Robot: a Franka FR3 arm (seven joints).
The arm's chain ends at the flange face. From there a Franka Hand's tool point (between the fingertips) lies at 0.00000 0.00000 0.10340 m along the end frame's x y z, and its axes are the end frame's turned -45 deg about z.
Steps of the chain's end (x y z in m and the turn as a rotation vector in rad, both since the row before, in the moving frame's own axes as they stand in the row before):
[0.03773, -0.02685, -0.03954, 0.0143, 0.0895, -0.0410]
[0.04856, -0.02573, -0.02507, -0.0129, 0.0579, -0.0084]
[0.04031, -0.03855, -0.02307, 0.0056, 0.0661, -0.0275]
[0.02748, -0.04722, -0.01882, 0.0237, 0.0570, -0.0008]
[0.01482, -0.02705, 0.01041, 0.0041, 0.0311, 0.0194]
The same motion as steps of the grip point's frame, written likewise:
[0.05335, 0.01303, -0.03996, -0.0532, 0.0734, -0.0410]
[0.05584, 0.02130, -0.02525, -0.0501, 0.0318, -0.0084]
[0.06106, 0.00559, -0.02330, -0.0428, 0.0507, -0.0275]
[0.05872, -0.01153, -0.01902, -0.0235, 0.0571, -0.0008]
[0.03216, -0.00665, 0.01036, -0.0191, 0.0249, 0.0194]

